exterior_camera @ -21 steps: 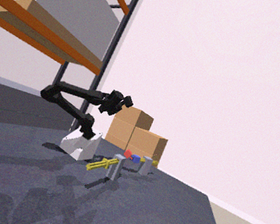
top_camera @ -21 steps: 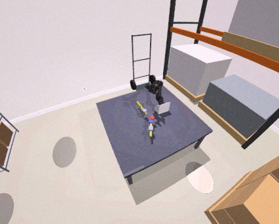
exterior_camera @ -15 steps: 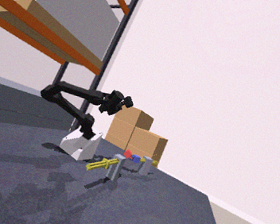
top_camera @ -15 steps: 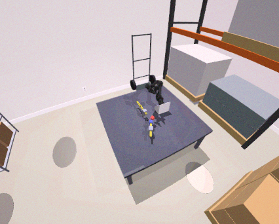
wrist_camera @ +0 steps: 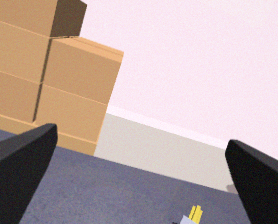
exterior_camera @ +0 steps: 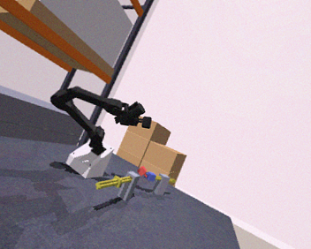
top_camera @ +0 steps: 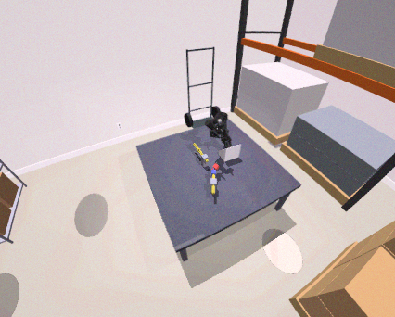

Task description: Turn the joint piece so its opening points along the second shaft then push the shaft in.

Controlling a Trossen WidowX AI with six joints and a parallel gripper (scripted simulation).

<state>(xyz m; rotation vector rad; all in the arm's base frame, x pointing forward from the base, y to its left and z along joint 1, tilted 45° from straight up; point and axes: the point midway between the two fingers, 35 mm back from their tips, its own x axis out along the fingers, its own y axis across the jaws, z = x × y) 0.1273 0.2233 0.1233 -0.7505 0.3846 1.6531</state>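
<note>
Now: gripper tip 270 mm above the red joint piece, 100 mm short of it and 70 mm to the right of it.
</note>
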